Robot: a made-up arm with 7 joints. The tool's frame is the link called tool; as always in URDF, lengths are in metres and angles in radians.
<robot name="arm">
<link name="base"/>
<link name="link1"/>
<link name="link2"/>
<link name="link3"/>
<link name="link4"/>
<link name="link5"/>
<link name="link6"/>
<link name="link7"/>
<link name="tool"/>
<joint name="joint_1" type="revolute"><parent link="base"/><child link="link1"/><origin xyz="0.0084 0.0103 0.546" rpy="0 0 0"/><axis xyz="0 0 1"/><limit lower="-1.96" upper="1.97" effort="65" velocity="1.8"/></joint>
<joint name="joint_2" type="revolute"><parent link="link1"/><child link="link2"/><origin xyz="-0.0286 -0.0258 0.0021" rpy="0 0 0"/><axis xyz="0 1 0"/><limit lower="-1.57" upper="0.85" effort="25" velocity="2"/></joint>
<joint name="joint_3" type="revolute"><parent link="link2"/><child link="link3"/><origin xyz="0.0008 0.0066 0.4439" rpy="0 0 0"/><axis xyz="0 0 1"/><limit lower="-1.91" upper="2.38" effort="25" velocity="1.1"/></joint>
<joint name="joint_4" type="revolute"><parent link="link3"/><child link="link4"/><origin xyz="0.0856 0.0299 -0.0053" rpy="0 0 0"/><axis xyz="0 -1 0"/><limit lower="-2.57" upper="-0.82" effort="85" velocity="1.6"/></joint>
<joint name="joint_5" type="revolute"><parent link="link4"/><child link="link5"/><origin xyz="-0.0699 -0.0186 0.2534" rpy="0 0 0"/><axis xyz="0 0 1"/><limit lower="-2.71" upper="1.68" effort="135" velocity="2.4"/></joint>
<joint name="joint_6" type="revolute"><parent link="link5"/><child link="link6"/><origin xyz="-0.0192 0.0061 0.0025" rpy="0 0 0"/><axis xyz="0 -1 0"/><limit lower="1.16" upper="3.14" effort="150" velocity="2.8"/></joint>
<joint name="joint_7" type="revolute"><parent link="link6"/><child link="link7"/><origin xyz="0.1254 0.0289 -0.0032" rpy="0 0 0"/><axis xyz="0 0 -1"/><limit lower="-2.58" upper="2.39" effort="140" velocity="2.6"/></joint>
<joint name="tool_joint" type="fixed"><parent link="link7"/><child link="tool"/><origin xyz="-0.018 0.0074 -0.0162" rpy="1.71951 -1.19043 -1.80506"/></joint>
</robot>
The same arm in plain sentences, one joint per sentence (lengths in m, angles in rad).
The arm has seven revolute joints in a row. What follows holds with every joint at zero, and every direction is one of the base frame's.
The first joint is mounted 0.0084 m along +x and 0.0103 m along +y and 0.546 m along +z from the base frame's origin and turns about +z, from -1.96 to 1.97 rad.
The second joint is mounted 0.0286 m along -x and 0.0258 m along -y and 0.0021 m along +z from the first joint and turns about +y, from -1.57 to 0.85 rad.
The third joint is mounted 0.0008 m along +x and 0.0066 m along +y and 0.4439 m along +z from the second joint and turns about +z, from -1.91 to 2.38 rad.
The fourth joint is mounted 0.0856 m along +x and 0.0299 m along +y and 0.0053 m along -z from the third joint and turns about -y, from -2.57 to -0.82 rad.
The fifth joint is mounted 0.0699 m along -x and 0.0186 m along -y and 0.2534 m along +z from the fourth joint and turns about +z, from -2.71 to 1.68 rad.
The sixth joint is mounted 0.0192 m along -x and 0.0061 m along +y and 0.0025 m along +z from the fifth joint and turns about -y, from 1.16 to 3.14 rad.
The seventh joint is mounted 0.1254 m along +x and 0.0289 m along +y and 0.0032 m along -z from the sixth joint and turns about -z, from -2.58 to 2.39 rad.
The tool frame, which is the frame that the pose is given for, is mounted 0.018 m along -x and 0.0074 m along +y and 0.0162 m along -z from the seventh joint; its axes are the base frame's turned by roll 1.7195, pitch -1.1904 and yaw -1.8051 rad (as in URDF: about the fixed x, then y, then z).

